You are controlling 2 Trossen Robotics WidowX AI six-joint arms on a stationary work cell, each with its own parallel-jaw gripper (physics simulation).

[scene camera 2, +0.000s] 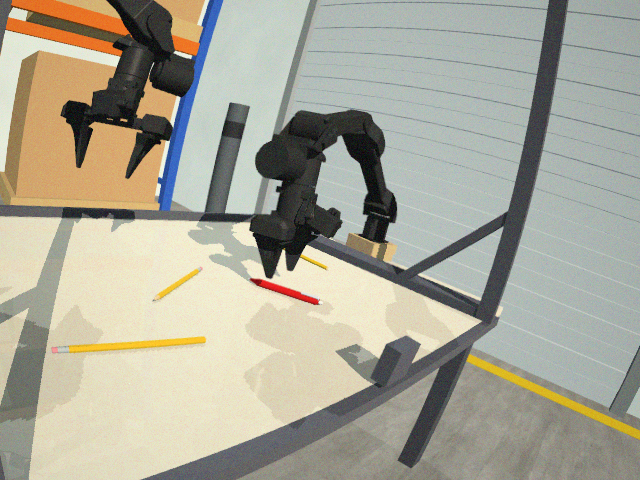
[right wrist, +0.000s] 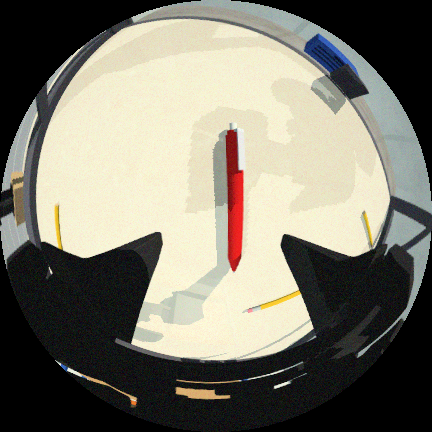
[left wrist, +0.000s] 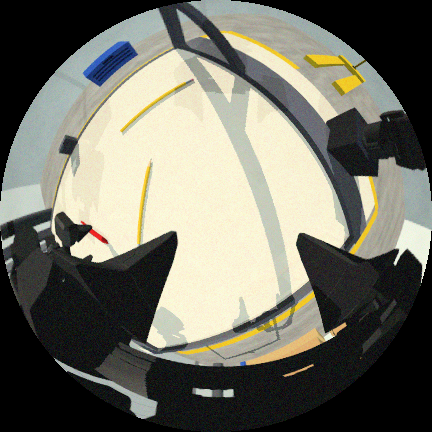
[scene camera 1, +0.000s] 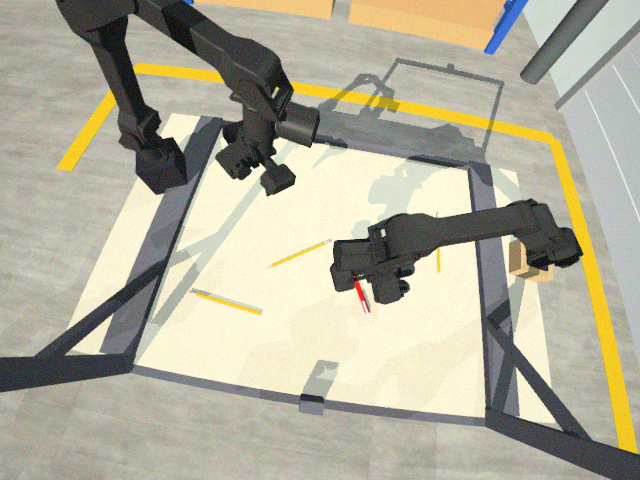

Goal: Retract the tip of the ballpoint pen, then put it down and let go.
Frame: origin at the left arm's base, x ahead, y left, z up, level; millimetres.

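Where they show: left gripper, fingertip midpoint: (scene camera 2: 102,173) (left wrist: 240,238) (scene camera 1: 257,181); right gripper, fingertip midpoint: (scene camera 2: 279,274) (right wrist: 224,240) (left wrist: 90,241) (scene camera 1: 363,280); left arm's base, link origin: (left wrist: 368,140) (scene camera 1: 154,154); right arm's base, link origin: (scene camera 2: 373,239) (scene camera 1: 536,257).
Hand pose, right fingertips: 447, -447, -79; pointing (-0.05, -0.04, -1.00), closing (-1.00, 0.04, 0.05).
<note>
Each offset is from my right fingertips to the top centre of the thing, as dx, dy, dz.
The red pen @(-12, -19, -12) (scene camera 1: 361,295) (scene camera 2: 286,291) (left wrist: 96,233) (right wrist: 235,200) lies on the table. Its white button and clip are at the end away from the right gripper in the right wrist view, and its cone end points toward that gripper. Whether a writing tip sticks out is too small to tell. My right gripper (scene camera 2: 280,272) (right wrist: 224,240) is open and empty, pointing down low over the table near the pen's cone end. In scene camera 1 its arm hides that end. My left gripper (scene camera 2: 103,172) (left wrist: 240,238) is open and empty, high above the table and away from the pen.
One yellow pencil @(-136, +116, -19) (scene camera 1: 299,253) (scene camera 2: 178,284) (left wrist: 144,205) lies left of the pen in scene camera 1. Another pencil @(-344, +39, -21) (scene camera 1: 227,302) (scene camera 2: 129,344) lies farther left. A third pencil @(+261, +54, -21) (scene camera 1: 438,258) (scene camera 2: 314,261) is partly behind the right arm. A dark block @(-198, -228, +30) (scene camera 1: 312,404) (scene camera 2: 395,361) stands on the near frame edge.
</note>
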